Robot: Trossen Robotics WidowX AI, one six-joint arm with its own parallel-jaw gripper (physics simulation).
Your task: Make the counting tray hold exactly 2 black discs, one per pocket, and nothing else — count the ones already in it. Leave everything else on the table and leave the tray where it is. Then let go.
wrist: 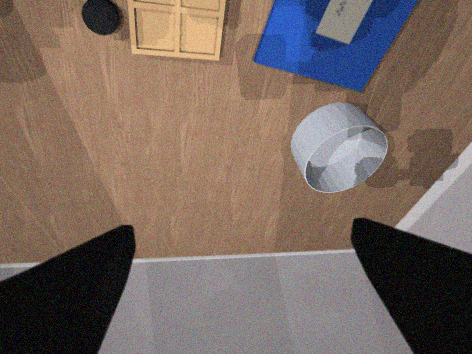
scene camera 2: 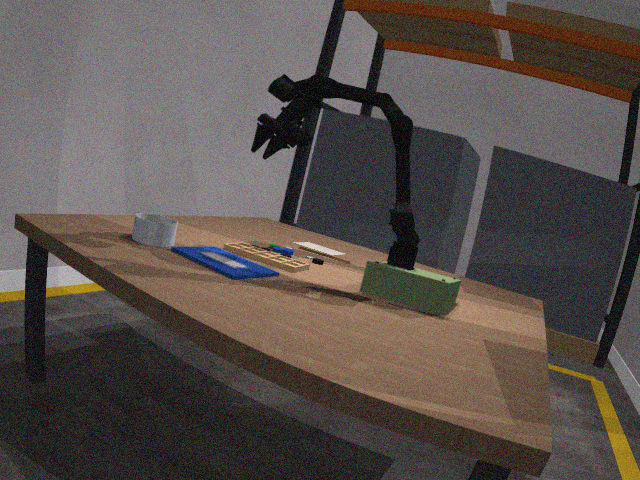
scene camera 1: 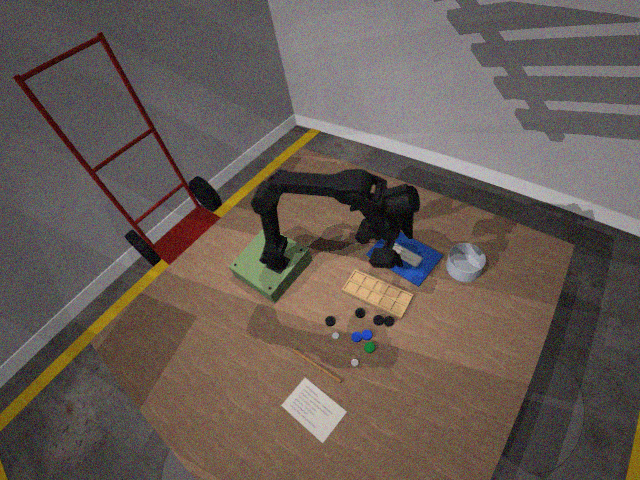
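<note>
The pale wooden counting tray (scene camera 1: pixel 377 292) (scene camera 2: pixel 294 267) (wrist: pixel 175 54) lies flat; no disc shows in its pockets in scene camera 1. Several black discs lie on the table beside its long side: one alone (scene camera 1: pixel 330 320), one nearer the tray (scene camera 1: pixel 360 312), and two side by side, one (scene camera 1: pixel 378 320) and another (scene camera 1: pixel 389 321). A black disc (wrist: pixel 101 16) shows at the wrist view's upper left. My gripper (scene camera 1: pixel 405 251) (scene camera 2: pixel 258 153) (wrist: pixel 245 232) is open and empty, high above the table. In scene camera 1 it overlaps the blue tray.
A blue tray (scene camera 1: pixel 431 258) (scene camera 2: pixel 263 273) (wrist: pixel 295 40) with a label and a clear round bowl (scene camera 1: pixel 465 262) (scene camera 2: pixel 155 230) (wrist: pixel 320 125) stand nearby. Two blue discs (scene camera 1: pixel 356 336), a green disc (scene camera 1: pixel 369 347), white discs (scene camera 1: pixel 335 335) (scene camera 1: pixel 354 362), a stick (scene camera 1: pixel 317 365) and paper (scene camera 1: pixel 314 409) lie around.
</note>
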